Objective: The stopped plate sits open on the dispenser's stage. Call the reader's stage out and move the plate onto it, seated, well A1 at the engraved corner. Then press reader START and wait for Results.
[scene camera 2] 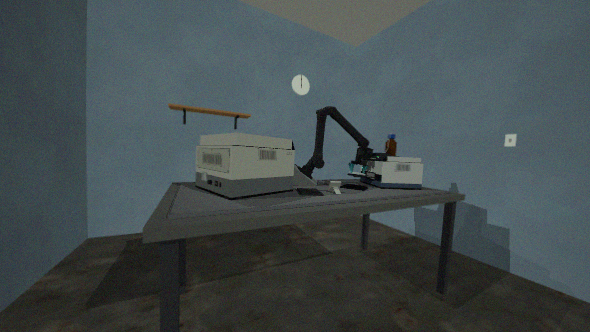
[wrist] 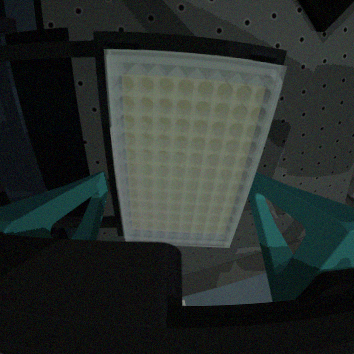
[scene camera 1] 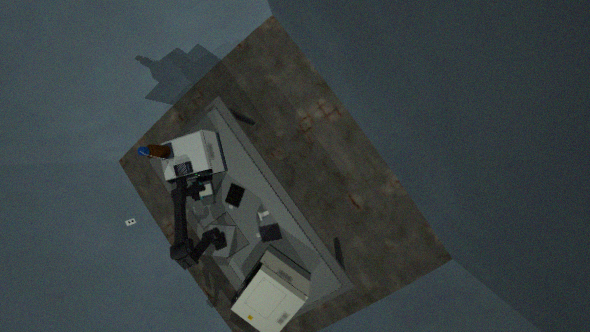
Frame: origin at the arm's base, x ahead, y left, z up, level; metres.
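Where they show: gripper, between the fingertips: [scene camera 2: 356,173] [wrist: 177,179]; arm's base, origin of its link: [scene camera 2: 304,173] [scene camera 1: 220,241].
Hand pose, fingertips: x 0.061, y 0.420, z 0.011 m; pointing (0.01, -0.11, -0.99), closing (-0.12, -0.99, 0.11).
Observation:
Things, the pixels of their top centre, and the offset from my fingertips. "pt": a spot on its surface instead. Level surfaces: height alone.
- open plate, centre of its top: [wrist: 187,183] [scene camera 1: 203,190] 0.009 m ahead, 0.005 m right, 0.018 m up
- dispenser's black stage, centre of its top: [wrist: 128,163] [scene camera 1: 204,185] 0.015 m ahead, 0.029 m left, 0.003 m down
- beige reader, centre of its top: [scene camera 2: 246,137] [scene camera 1: 265,305] 0.210 m ahead, 0.869 m right, 0.213 m up
- brown bottle with a blue cap, a spot on its surface: [scene camera 1: 159,151] [scene camera 2: 392,145] pt 0.000 m ahead, 0.325 m left, 0.249 m up
- black pad, centre of its top: [scene camera 1: 234,195] 0.181 m ahead, 0.137 m right, 0.064 m down
- dark square pad, a spot on its surface: [scene camera 2: 310,191] [scene camera 1: 272,232] pt 0.344 m ahead, 0.519 m right, 0.072 m down
- table, height of its surface: 0.095 m down
The open plate [scene camera 1: 207,190] [scene camera 2: 356,174] [wrist: 192,150], with rows of yellowish wells, lies on the dispenser's black stage [wrist: 190,41]. In the wrist view, black rim shows along the plate's far and left sides; on the right the plate's edge covers it. My gripper [scene camera 1: 202,187] [scene camera 2: 358,169] [wrist: 177,179] is open, one teal finger on each side of the plate, the right fingertip close to its edge. Contact cannot be told. The white dispenser [scene camera 1: 192,152] [scene camera 2: 402,172] stands beside it. The beige reader [scene camera 1: 270,298] [scene camera 2: 245,162] is at the other table end; its stage and START do not show.
A brown bottle with a blue cap [scene camera 1: 159,151] [scene camera 2: 391,147] stands on the dispenser. A black pad [scene camera 1: 235,195], a small white stand [scene camera 1: 263,215] [scene camera 2: 335,187] and a dark square pad [scene camera 1: 270,232] [scene camera 2: 310,191] lie between the machines on the table [scene camera 2: 300,209].

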